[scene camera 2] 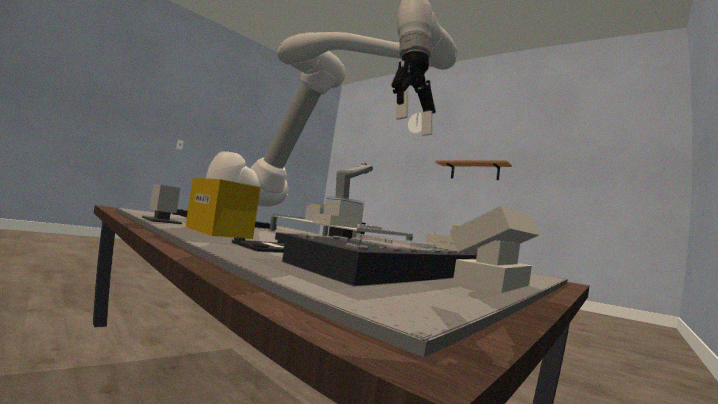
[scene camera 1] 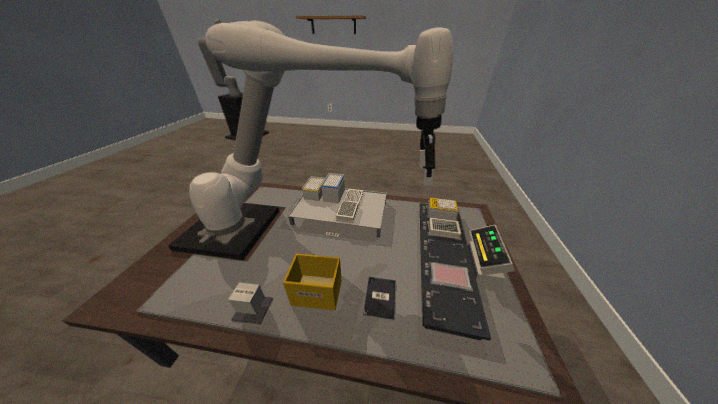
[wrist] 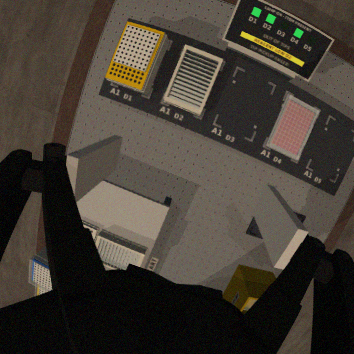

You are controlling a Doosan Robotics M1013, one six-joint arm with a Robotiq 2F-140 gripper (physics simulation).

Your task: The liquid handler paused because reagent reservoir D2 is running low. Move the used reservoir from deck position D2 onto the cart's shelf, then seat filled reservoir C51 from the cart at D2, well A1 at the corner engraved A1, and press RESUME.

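Frame: origin at the arm's base, x ahead, y left, z up, level; centimetres.
Seen in the pictures: gripper, between the fingertips: (scene camera 2: 415, 126) (scene camera 1: 425, 175) (wrist: 189, 175); arm's base, origin of its link: (scene camera 1: 228, 228).
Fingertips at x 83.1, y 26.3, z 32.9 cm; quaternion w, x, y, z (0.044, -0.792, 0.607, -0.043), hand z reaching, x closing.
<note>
Offsets run from my fingertips to a thing's top centre.
The used reservoir {dz -27.1, dx +12.1, dy +7.2 cm} (scene camera 1: 444, 227) (wrist: 194, 80), cream with dark slots, sits at D2 on the black deck (scene camera 1: 432, 314) (scene camera 2: 321, 256) (wrist: 235, 107). The cart {dz -28.3, dx -39.3, dy +6.4 cm} (scene camera 1: 369, 212) (wrist: 125, 205) carries two low pale slotted or gridded pieces, a nearer one {dz -25.8, dx -32.7, dy +0.7 cm} (scene camera 1: 347, 210) (wrist: 120, 250) and a farther one {dz -27.5, dx -35.2, dy +14.0 cm} (scene camera 1: 354, 194); no C51 label is readable. The RESUME button block {dz -24.5, dx -44.9, dy -52.1 cm} (scene camera 1: 246, 297) (scene camera 2: 164, 198) stands at the front left in scene camera 1. My gripper (scene camera 1: 425, 169) (scene camera 2: 414, 118) (wrist: 189, 175) is open and empty, high above the table near the deck's D1/D2 end.
A yellow tip rack {dz -23.7, dx +9.9, dy +19.4 cm} (scene camera 1: 442, 205) (wrist: 134, 55) is at D1, a pink plate {dz -28.8, dx +16.5, dy -17.2 cm} (scene camera 1: 450, 276) (wrist: 293, 126) at D4. The display (scene camera 1: 491, 246) (scene camera 2: 497, 228) (wrist: 280, 37) rises behind the deck. Taller boxes {dz -18.6, dx -45.8, dy +12.0 cm} (scene camera 1: 332, 187) stand on the cart. A yellow waste bin {dz -21.4, dx -27.5, dy -38.7 cm} (scene camera 1: 312, 293) (scene camera 2: 220, 208) (wrist: 245, 285) and RG pad {dz -33.5, dx -5.3, dy -31.8 cm} (scene camera 1: 380, 306) also show.
</note>
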